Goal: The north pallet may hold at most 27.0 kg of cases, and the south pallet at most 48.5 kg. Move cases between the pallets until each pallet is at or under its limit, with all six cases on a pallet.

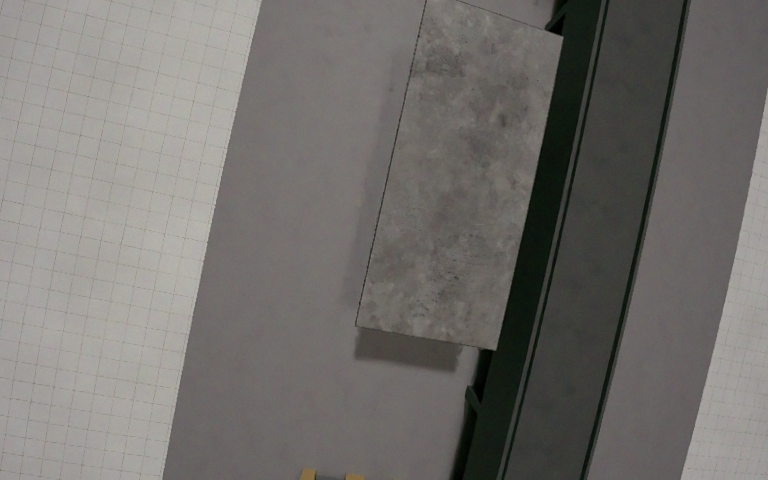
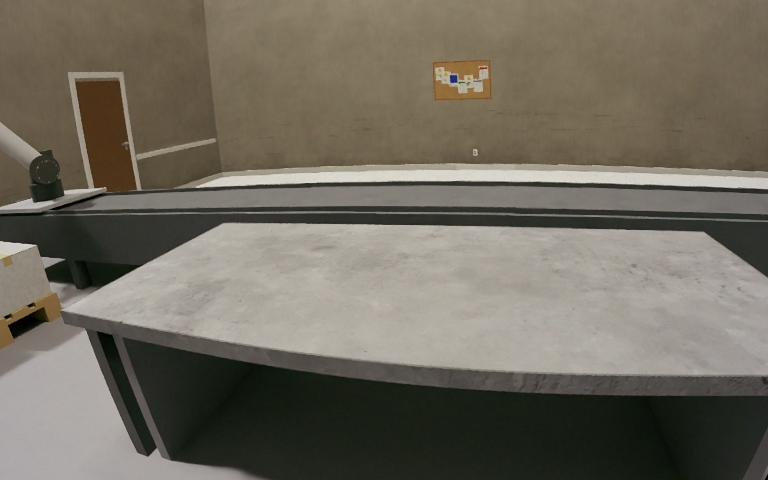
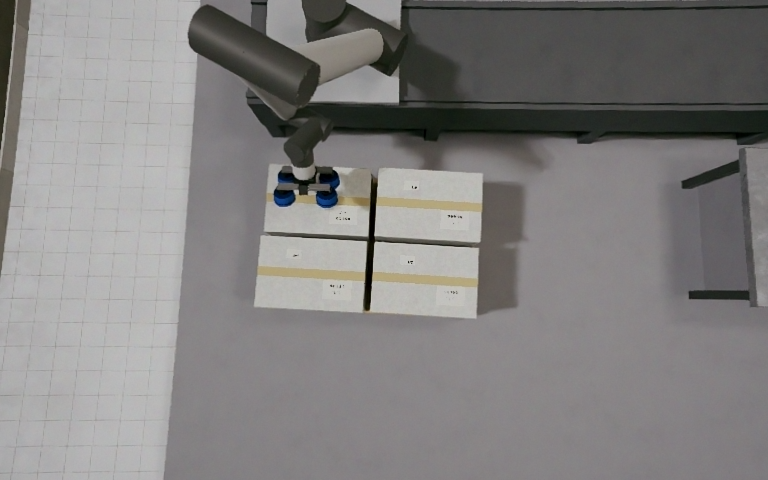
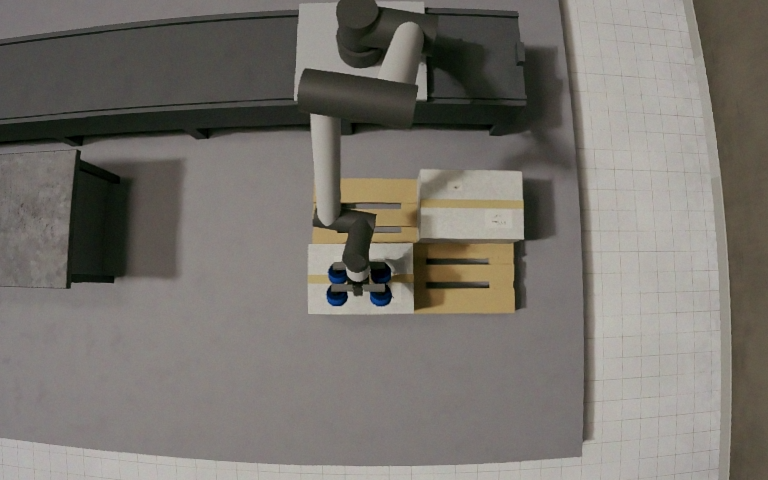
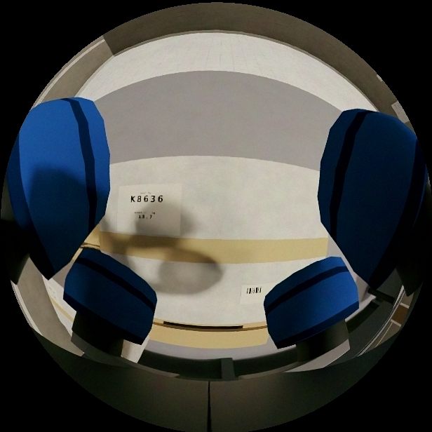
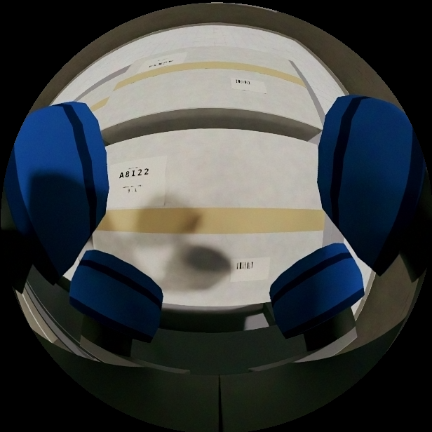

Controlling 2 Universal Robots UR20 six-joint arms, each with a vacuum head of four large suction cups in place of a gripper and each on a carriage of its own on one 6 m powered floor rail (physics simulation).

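Places are measured from the left arm's base along level axes (x back, y right, z up), in metres.
Pixels of known places: left arm's base, origin of the base link: [image 4: 360, 48]; right arm's base, origin of the base link: [image 2: 48, 198].
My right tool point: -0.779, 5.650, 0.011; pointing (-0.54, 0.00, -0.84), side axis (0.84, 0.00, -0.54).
Observation:
Ahead of a thing's pixels: the offset from my right tool point to its middle, as dx, dy, dz. Level surfaces: height alone.
Four white taped cases stand on the north pallet: the upper-left case A8122 @[-0.003, -0.027, -0.310] [image 3: 291, 223] [image 6: 240, 185], labelled 9.1, an upper-right case @[-0.024, -0.626, -0.289] [image 3: 427, 226], a lower-left case @[-0.406, -0.012, -0.290] [image 3: 294, 291] and a lower-right case @[-0.423, -0.611, -0.312] [image 3: 407, 297]. My right gripper [image 3: 305, 189] is open above case A8122, holding nothing. The south pallet [image 4: 464, 303] bears case K8636 [image 4: 318, 260] [image 5: 250, 200] at lower left, its weight print hard to read, and another case [image 4: 470, 187] at upper right. My left gripper [image 4: 358, 285] is open above case K8636. The cases largely hide the north pallet.
A grey stone-topped table @[dz -0.051] [image 1: 458, 169] [image 2: 396, 294] [image 3: 758, 226] [image 4: 33, 220] stands between the pallets. The dark floor rail [image 1: 611, 198] [image 2: 396, 198] [image 3: 566, 56] [image 4: 169, 65] runs behind it. Bare pallet slots show at upper left and lower right of the south pallet.

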